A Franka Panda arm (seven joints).
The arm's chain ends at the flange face. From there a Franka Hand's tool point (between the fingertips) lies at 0.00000 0.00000 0.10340 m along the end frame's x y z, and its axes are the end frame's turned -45 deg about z.
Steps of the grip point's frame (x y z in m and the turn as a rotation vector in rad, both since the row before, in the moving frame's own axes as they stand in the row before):
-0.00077, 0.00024, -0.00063, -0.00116, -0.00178, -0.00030
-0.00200, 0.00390, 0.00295, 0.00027, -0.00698, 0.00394
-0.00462, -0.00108, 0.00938, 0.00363, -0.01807, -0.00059
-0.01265, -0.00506, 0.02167, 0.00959, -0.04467, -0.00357
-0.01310, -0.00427, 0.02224, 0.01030, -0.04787, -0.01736
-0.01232, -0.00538, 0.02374, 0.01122, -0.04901, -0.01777
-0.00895, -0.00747, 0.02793, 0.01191, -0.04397, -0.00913
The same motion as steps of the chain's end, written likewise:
-0.00033, 0.00050, -0.00063, -0.00208, -0.00044, -0.00030
0.00187, 0.00368, 0.00295, -0.00474, -0.00513, 0.00394
-0.00244, 0.00145, 0.00940, -0.01021, -0.01534, -0.00059
-0.00856, 0.00280, 0.02178, -0.02481, -0.03837, -0.00357
-0.00806, 0.00346, 0.02236, -0.02657, -0.04113, -0.01736
-0.00814, 0.00211, 0.02387, -0.02672, -0.04259, -0.01777
-0.00754, -0.00132, 0.02804, -0.02267, -0.03951, -0.00913

